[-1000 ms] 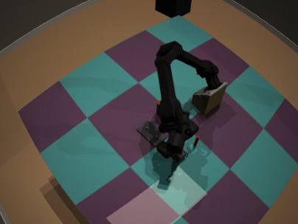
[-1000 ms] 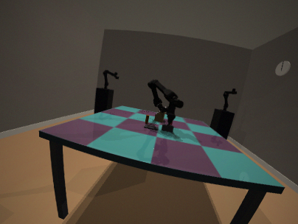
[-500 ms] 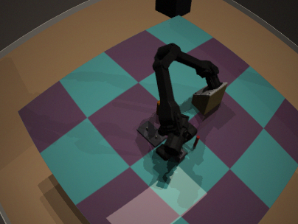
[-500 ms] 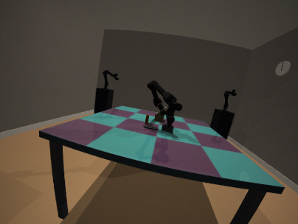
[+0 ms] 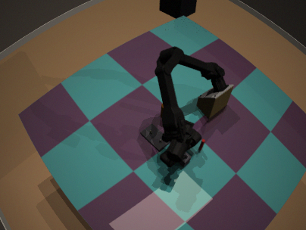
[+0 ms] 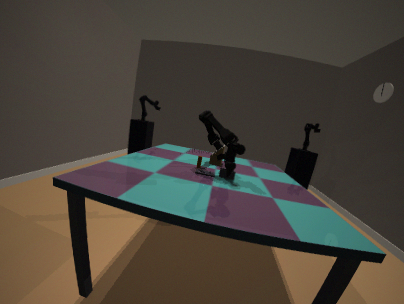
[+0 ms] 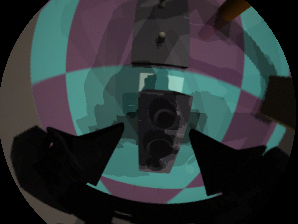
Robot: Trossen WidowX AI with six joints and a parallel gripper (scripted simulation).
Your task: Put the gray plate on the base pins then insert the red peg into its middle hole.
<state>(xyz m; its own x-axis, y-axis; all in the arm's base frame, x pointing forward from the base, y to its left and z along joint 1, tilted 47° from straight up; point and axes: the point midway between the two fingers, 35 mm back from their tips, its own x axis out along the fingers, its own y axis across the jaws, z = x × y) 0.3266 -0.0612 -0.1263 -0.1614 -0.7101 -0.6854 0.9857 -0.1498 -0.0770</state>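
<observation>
My gripper tip is 20 mm below the gray plate. Also, from my gripper tip: red peg (100 mm behind, 40 mm to the left, 20 mm above); orange peg-like object (190 mm to the right, 110 mm behind, 20 mm above); base (140 mm to the right, 10 mm below).
</observation>
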